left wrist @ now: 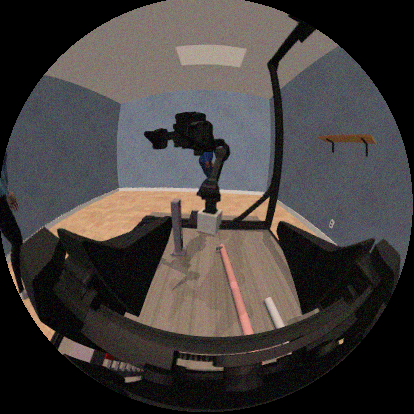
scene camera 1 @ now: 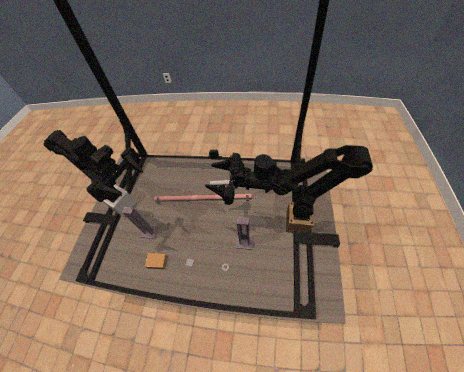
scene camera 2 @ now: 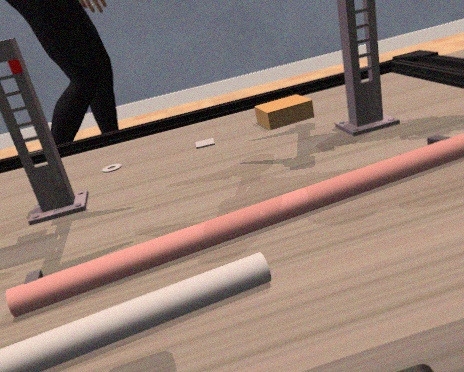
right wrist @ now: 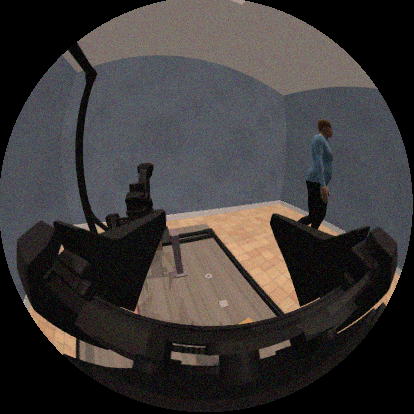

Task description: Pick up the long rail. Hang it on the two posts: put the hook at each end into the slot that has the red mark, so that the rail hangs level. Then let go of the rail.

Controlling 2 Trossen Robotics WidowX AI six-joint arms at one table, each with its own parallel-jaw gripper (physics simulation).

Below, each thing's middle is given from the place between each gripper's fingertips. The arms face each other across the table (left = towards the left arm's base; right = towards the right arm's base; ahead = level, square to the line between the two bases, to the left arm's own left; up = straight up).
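Orange block [scene camera 2: 295,108]: my right gripper is 41 cm above it, 12 cm short of it and 5 cm to the left of it. The long pink rail [left wrist: 245,324] is 41 cm below my right hand, 21 cm behind it and 8 cm to the left of it. The short white rod [scene camera 2: 103,328] is 41 cm below my right hand, 32 cm behind it and 23 cm to the left of it. Going by their middles, of the things named here the short white rod is the farthest from my right gripper.
Long pink rail: my left hand is 290 mm above it, 70 mm past it and 100 mm to the left of it. The orange block is 290 mm below my left hand, 260 mm ahead of it and 230 mm to the right of it. The short white rod is 290 mm below my left hand, 180 mm behind it and 50 mm to the left of it.
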